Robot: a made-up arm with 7 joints.
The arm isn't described. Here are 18 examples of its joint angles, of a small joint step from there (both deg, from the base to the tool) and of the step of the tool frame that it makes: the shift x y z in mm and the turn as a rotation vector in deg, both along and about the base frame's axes.
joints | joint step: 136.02 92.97 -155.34 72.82 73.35 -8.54 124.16 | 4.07 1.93 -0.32 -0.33 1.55 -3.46 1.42
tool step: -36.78 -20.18 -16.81 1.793 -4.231 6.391
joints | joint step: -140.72 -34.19 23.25 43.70 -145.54 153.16 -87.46 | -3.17 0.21 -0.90 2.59 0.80 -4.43 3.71
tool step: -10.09 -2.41 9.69 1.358 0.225 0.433
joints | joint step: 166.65 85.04 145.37 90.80 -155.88 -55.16 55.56 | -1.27 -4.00 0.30 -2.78 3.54 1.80 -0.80
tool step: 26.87 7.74 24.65 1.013 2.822 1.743
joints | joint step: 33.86 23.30 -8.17 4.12 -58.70 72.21 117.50 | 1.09 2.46 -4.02 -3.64 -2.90 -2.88 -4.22
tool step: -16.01 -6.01 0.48 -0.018 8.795 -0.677
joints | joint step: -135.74 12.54 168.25 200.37 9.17 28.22 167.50 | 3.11 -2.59 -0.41 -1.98 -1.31 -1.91 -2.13
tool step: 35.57 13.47 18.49 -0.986 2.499 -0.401
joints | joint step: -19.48 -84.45 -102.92 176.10 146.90 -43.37 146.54 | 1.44 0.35 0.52 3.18 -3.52 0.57 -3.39
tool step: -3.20 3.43 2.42 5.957 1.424 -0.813
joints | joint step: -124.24 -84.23 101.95 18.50 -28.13 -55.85 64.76 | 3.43 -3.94 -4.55 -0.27 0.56 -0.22 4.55
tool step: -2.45 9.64 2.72 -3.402 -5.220 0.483
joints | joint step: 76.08 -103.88 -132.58 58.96 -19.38 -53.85 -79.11 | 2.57 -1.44 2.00 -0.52 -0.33 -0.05 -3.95
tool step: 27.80 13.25 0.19 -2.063 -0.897 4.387
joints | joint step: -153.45 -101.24 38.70 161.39 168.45 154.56 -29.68 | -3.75 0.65 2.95 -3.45 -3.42 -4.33 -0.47
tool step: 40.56 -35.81 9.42 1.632 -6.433 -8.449
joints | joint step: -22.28 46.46 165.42 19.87 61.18 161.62 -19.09 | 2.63 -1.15 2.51 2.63 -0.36 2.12 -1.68
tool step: 4.79 4.47 7.28 0.694 1.222 5.439
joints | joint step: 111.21 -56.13 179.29 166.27 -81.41 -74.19 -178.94 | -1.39 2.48 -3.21 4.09 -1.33 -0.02 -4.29
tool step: -15.28 9.53 20.01 -11.695 0.845 -4.458
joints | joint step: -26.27 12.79 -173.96 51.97 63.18 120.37 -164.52 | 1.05 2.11 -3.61 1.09 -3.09 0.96 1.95
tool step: 12.22 9.27 5.62 3.281 0.093 -0.782
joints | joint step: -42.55 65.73 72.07 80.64 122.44 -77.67 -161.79 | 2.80 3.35 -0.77 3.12 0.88 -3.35 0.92
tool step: 8.91 10.19 -15.75 -0.144 4.458 -0.788
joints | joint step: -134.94 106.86 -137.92 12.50 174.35 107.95 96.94 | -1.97 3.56 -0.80 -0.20 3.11 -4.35 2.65
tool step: 6.72 3.77 -4.80 0.840 3.261 -2.189
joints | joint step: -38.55 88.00 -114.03 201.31 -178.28 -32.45 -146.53 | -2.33 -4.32 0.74 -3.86 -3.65 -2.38 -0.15
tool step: -37.33 -26.76 67.10 -6.945 -4.505 -7.764
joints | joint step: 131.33 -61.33 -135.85 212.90 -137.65 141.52 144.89 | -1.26 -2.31 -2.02 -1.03 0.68 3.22 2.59
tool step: 3.12 -4.20 -14.63 0.594 1.879 -4.980
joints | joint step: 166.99 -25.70 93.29 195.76 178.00 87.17 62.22 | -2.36 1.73 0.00 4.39 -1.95 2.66 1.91
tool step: -13.93 14.10 -16.08 -7.352 1.067 -1.624
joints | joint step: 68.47 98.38 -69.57 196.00 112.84 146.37 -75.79 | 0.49 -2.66 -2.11 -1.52 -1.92 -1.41 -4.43
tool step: 8.24 10.28 13.40 4.102 -1.472 0.166
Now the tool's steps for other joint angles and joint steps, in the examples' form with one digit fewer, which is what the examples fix.
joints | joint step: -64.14 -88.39 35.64 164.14 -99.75 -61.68 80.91 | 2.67 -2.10 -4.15 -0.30 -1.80 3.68 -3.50
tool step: -25.2 2.6 -4.1 0.47 -9.26 6.07
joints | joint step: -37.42 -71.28 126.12 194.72 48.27 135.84 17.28 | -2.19 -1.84 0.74 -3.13 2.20 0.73 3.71
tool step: 13.1 22.1 -26.4 -4.24 -1.97 -6.96
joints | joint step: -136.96 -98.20 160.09 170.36 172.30 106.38 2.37 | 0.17 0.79 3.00 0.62 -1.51 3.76 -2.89
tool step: -8.7 -3.6 19.2 5.50 -2.98 -0.54
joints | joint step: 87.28 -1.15 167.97 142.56 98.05 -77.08 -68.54 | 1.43 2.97 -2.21 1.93 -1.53 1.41 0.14
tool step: -0.3 36.3 10.1 -4.61 2.61 -1.18
